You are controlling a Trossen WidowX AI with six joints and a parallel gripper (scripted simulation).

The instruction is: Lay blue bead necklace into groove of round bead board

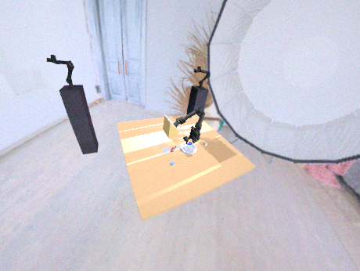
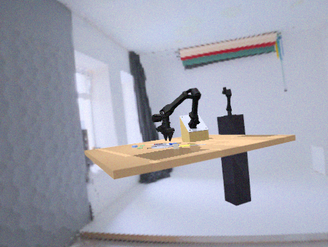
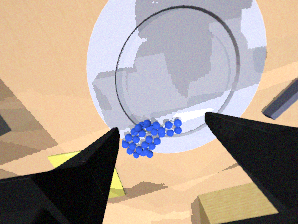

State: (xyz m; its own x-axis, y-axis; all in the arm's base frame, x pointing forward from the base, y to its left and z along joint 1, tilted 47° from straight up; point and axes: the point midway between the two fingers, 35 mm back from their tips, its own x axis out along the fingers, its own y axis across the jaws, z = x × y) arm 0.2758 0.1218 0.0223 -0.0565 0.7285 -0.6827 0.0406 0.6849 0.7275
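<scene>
Right now the round bead board is 3 cm to the right of my gripper tip, 3 cm below it and 3 cm ahead of it. Round my gripper tip: yellow flat piece 13 cm to the left, 10 cm behind, 4 cm below; then red-and-grey object 21 cm to the right, 4 cm below; then white cylinder 21 cm to the left, 3 cm ahead, 2 cm below.
</scene>
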